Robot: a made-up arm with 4 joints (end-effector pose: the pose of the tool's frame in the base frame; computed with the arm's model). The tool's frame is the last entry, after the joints.
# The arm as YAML. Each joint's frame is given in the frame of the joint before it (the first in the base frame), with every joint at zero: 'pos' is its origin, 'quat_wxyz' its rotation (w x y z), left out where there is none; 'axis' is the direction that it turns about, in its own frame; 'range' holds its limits. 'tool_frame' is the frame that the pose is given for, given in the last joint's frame.
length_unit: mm
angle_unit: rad
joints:
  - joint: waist
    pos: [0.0, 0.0, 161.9]
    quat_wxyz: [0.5, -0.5, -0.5, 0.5]
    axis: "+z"
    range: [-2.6, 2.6]
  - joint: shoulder
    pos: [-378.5, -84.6, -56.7]
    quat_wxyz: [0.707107, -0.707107, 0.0, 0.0]
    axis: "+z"
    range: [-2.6, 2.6]
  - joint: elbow
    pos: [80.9, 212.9, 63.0]
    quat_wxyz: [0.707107, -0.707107, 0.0, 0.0]
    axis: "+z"
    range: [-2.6, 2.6]
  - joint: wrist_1
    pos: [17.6, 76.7, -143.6]
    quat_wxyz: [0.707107, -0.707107, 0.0, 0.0]
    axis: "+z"
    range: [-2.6, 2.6]
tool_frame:
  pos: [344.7, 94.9, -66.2]
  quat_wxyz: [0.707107, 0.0, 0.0, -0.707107]
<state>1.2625 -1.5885 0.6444 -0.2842</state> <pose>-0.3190 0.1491 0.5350 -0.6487 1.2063 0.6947</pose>
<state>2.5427 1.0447 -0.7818 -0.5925</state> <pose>0.4438 0.1766 0.5514 2.0279 1.7627 0.7984</pose>
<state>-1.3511 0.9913 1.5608 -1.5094</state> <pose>0.3399 -0.2997 -0.4681 -1.8255 -1.5308 1.1258</pose>
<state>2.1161 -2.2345 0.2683 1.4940</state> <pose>0.2071 0.3364 0.6812 -0.9575 -2.6185 -1.3031</pose>
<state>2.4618 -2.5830 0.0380 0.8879</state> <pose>0.1473 0.5843 0.5850 -0.4854 -2.8588 -0.9647</pose>
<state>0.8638 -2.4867 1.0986 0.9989</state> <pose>0.1943 -0.3152 0.7419 1.2654 2.0766 1.8986</pose>
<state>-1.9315 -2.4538 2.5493 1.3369</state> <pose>0.2343 0.2026 -0.4200 -0.8506 -0.1343 -1.2691</pose>
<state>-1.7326 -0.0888 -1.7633 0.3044</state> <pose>-0.0701 0.3466 -0.1456 -0.0437 -0.0820 0.2885</pose>
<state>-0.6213 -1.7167 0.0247 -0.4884</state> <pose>-0.4070 -0.2661 0.0220 0.5520 -0.3584 1.1945</pose>
